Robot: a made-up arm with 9 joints. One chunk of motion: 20 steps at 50 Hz.
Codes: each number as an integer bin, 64 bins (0 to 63) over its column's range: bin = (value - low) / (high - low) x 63, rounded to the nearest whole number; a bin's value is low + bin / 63 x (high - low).
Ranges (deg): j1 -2..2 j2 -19..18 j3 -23..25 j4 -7..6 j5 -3..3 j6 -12..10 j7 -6..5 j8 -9..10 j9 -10..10
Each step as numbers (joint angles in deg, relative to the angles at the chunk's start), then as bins.
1 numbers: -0.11 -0.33 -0.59 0.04 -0.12 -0.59 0.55 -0.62 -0.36
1 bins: 30 32 29 34 30 33 38 28 30
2 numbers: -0.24 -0.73 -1.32 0.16 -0.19 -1.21 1.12 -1.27 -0.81
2 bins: 28 31 28 35 30 31 41 26 29
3 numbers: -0.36 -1.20 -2.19 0.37 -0.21 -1.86 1.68 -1.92 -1.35
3 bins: 26 30 27 36 29 29 44 23 27
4 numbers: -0.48 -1.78 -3.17 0.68 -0.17 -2.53 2.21 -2.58 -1.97
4 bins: 24 29 26 37 30 27 47 21 25
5 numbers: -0.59 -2.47 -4.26 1.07 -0.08 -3.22 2.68 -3.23 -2.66
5 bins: 22 28 25 39 31 25 50 19 23
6 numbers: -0.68 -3.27 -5.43 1.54 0.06 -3.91 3.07 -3.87 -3.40
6 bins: 21 27 23 41 32 23 52 17 21
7 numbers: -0.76 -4.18 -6.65 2.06 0.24 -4.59 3.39 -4.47 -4.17
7 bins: 20 25 21 44 34 21 54 15 18
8 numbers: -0.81 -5.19 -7.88 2.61 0.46 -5.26 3.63 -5.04 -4.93
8 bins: 19 24 20 47 36 19 55 13 16
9 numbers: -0.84 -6.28 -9.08 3.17 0.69 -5.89 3.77 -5.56 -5.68
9 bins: 18 22 18 49 39 17 56 11 14
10 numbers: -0.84 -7.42 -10.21 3.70 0.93 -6.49 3.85 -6.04 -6.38
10 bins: 18 20 17 52 41 16 56 10 11
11 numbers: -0.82 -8.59 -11.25 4.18 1.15 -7.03 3.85 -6.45 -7.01
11 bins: 19 18 15 54 44 14 56 8 9
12 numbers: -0.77 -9.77 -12.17 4.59 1.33 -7.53 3.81 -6.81 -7.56
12 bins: 19 16 14 56 45 13 56 7 8
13 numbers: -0.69 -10.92 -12.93 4.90 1.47 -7.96 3.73 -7.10 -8.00
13 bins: 21 14 13 58 47 12 56 6 6
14 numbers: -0.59 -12.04 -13.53 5.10 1.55 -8.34 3.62 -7.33 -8.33
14 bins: 22 12 12 59 48 10 55 6 5
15 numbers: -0.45 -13.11 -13.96 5.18 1.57 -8.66 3.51 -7.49 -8.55
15 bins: 24 10 12 59 48 10 54 5 5
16 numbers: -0.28 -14.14 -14.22 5.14 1.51 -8.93 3.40 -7.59 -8.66
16 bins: 27 8 12 59 47 9 54 5 4
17 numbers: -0.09 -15.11 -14.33 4.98 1.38 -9.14 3.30 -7.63 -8.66
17 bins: 30 7 11 58 46 8 53 5 4
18 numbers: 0.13 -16.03 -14.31 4.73 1.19 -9.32 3.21 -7.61 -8.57
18 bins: 34 5 11 57 44 8 53 5 5
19 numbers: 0.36 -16.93 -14.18 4.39 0.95 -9.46 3.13 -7.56 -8.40
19 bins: 37 4 12 55 41 7 52 5 5
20 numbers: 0.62 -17.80 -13.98 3.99 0.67 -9.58 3.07 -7.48 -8.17
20 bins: 41 2 12 53 39 7 52 5 6
